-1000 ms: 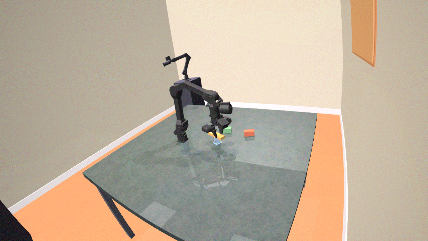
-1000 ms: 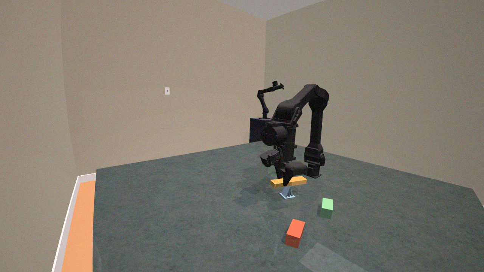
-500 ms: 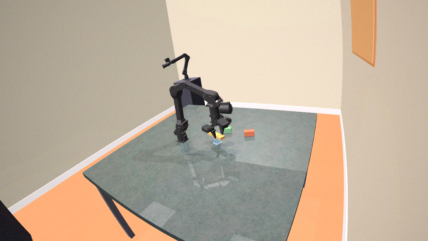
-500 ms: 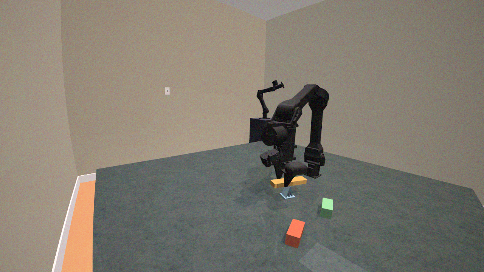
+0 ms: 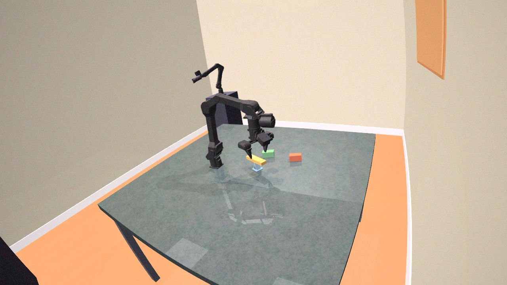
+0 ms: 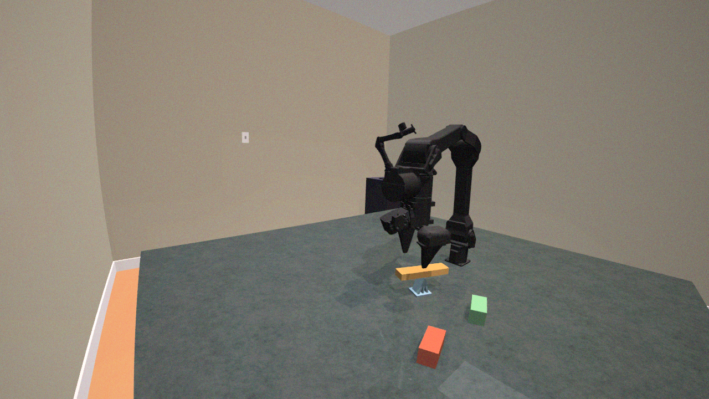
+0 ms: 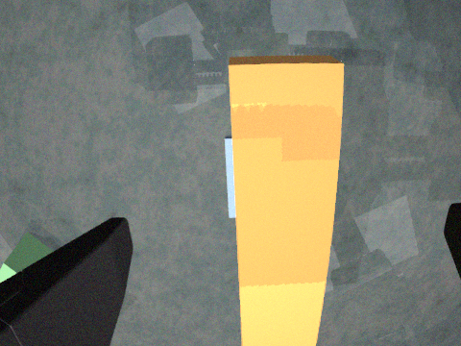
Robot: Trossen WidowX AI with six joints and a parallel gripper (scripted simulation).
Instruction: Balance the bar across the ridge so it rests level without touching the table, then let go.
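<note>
Now: gripper tip 3 cm past the bar, 3 cm above it and 1 cm to the right of it. Round my gripper tip: red block: 16 cm to the left, 14 cm ahead, 8 cm below; then green block: 16 cm to the left, 8 cm below, 4 cm behind.
</note>
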